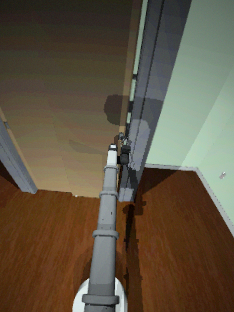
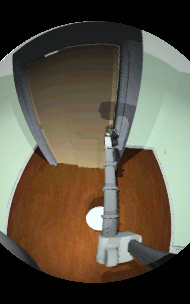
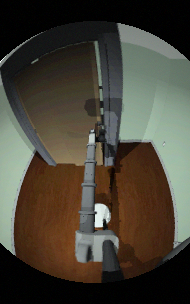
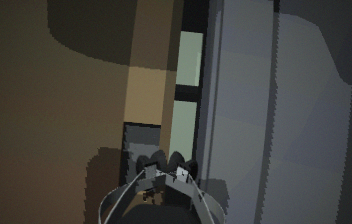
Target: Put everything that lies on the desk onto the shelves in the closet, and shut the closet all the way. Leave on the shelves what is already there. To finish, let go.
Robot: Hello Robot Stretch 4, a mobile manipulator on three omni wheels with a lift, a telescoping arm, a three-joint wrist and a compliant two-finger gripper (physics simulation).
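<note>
The closet's brown sliding door [image 1: 60, 90] [image 2: 70, 100] [image 3: 55, 100] [image 4: 65, 110] covers nearly the whole opening. A narrow gap remains at its right edge, beside the grey door frame [image 1: 159, 55] [image 2: 131, 75] [image 3: 112, 70] [image 4: 240, 100]. Through the gap, dark shelf boards [image 4: 186, 92] show before a pale green back wall. My gripper [image 1: 123, 137] [image 2: 111, 131] [image 4: 167, 163] is shut on the door's edge, one fingertip in the grey handle recess [image 4: 142, 136] and the other on the gap side. The things on the shelves are hidden by the door. The desk does not show.
The grey left door post [image 1: 14, 162] [image 2: 45, 145] [image 3: 42, 150] stands at the other side of the closet. A pale green wall [image 1: 200, 90] [image 2: 165, 125] [image 3: 145, 110] meets the brown wooden floor [image 1: 175, 240] [image 2: 60, 215] [image 3: 50, 210] on the right.
</note>
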